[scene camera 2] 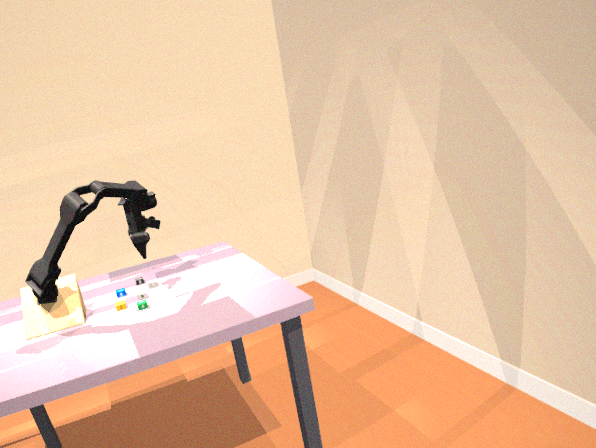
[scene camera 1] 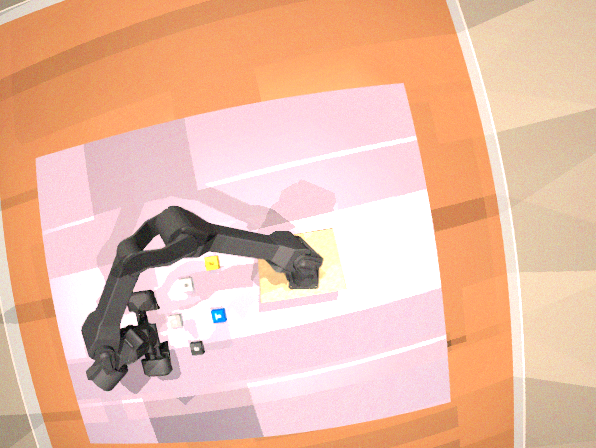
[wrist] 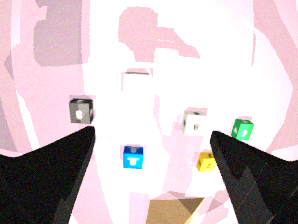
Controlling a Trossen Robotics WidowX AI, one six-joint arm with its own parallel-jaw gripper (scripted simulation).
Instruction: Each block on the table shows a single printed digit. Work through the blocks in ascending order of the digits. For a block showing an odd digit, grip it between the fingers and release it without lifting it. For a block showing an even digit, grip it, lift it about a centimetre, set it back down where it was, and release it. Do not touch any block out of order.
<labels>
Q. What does the gripper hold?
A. Nothing.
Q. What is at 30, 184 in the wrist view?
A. The gripper.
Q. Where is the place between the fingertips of the gripper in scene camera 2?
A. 143, 256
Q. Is the gripper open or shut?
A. Open.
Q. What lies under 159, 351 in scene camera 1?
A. The gripper.
</labels>
